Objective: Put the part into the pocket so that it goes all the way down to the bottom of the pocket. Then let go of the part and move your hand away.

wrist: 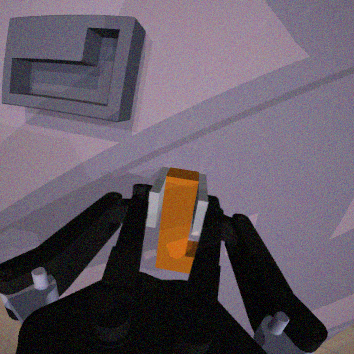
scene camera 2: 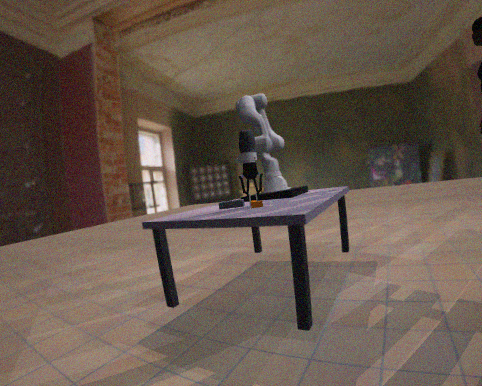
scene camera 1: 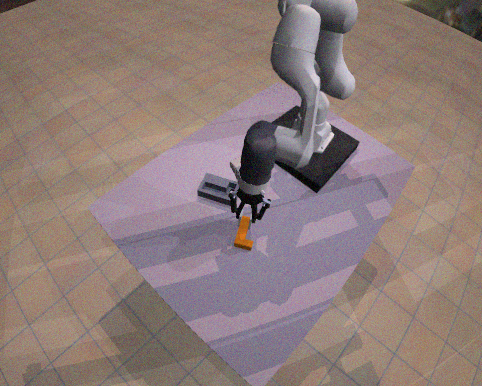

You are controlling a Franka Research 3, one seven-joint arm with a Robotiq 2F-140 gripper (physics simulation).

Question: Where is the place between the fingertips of my gripper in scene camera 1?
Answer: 244, 224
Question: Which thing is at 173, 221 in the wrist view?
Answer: An orange L-shaped part.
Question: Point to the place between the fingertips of my gripper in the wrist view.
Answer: At 181, 183
